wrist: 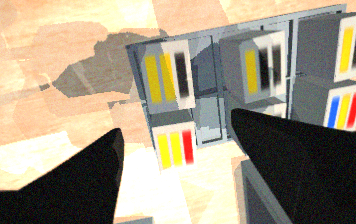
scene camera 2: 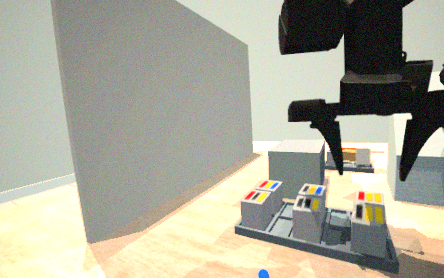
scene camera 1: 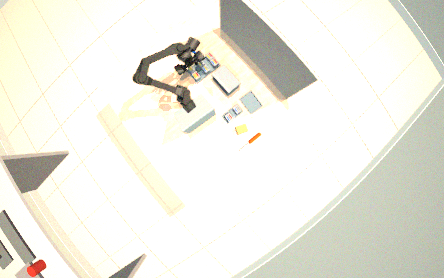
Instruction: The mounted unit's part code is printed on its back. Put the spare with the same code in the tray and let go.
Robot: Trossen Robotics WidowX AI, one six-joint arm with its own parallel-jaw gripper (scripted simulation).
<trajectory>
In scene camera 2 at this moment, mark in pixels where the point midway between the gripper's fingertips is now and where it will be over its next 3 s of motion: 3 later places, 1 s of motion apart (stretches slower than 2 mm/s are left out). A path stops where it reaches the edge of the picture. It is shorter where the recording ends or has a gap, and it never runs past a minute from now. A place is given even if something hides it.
My gripper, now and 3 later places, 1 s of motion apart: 369, 177; 365, 211; 369, 230; 369, 170
</trajectory>
